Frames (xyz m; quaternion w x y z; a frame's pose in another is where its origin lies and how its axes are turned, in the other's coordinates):
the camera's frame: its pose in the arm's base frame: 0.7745 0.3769 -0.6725 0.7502 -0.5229 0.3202 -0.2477
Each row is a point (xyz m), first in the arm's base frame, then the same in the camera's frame.
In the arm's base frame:
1: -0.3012 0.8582 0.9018
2: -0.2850 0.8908 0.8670
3: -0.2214 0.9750 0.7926
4: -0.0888 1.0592 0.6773
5: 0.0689 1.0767 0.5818
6: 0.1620 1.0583 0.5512
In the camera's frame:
1: -1.4117 -1.3652 -0.1034
2: -1.4161 -1.3210 -0.0797
3: -1.4163 -1.2207 0.0016
4: -1.3612 -1.0792 0.1237
5: -1.2464 -0.9776 0.2276
6: -1.1640 -0.9514 0.2773

